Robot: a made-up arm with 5 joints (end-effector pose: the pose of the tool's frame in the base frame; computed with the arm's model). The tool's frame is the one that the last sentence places.
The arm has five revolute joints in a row. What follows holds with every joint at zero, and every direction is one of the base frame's.
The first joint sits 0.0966 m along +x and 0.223 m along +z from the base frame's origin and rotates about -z.
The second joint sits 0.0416 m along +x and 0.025 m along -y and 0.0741 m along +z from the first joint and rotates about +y.
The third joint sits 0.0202 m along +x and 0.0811 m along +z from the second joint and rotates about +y.
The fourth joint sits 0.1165 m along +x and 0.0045 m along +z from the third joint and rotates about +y.
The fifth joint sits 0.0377 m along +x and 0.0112 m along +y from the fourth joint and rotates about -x.
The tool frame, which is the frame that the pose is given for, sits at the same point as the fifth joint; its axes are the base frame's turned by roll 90, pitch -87.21 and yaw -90 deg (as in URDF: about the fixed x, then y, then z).
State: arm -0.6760 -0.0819 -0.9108 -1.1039 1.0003
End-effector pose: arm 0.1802 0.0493 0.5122 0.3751 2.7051 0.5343
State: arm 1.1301 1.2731 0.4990 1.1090 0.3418
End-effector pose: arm 0.1139 -0.0690 0.1768 0.8780 1.0182 -0.7111
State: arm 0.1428 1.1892 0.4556 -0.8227 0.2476
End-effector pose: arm 0.2391 -0.0344 0.1644 -0.1273 -0.7379 0.0535
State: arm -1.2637 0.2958 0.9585 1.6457 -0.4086
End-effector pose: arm 0.1365 0.0802 0.2505 -1.0320 0.8876 0.6817
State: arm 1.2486 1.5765 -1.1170 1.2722 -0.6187
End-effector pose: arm 0.1541 -0.2159 0.1916 0.0540 0.1805 -1.9113
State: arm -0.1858 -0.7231 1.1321 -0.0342 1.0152
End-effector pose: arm 0.2435 0.0136 0.3153 -0.4785 -1.1629 1.0057
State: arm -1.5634 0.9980 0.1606 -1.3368 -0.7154
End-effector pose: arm 0.1119 0.2085 0.2258 1.6394 -0.7068 0.5807
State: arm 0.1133 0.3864 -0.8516 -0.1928 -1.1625
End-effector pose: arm 0.3164 -0.0389 0.4439 1.2147 -1.9859 -0.7028
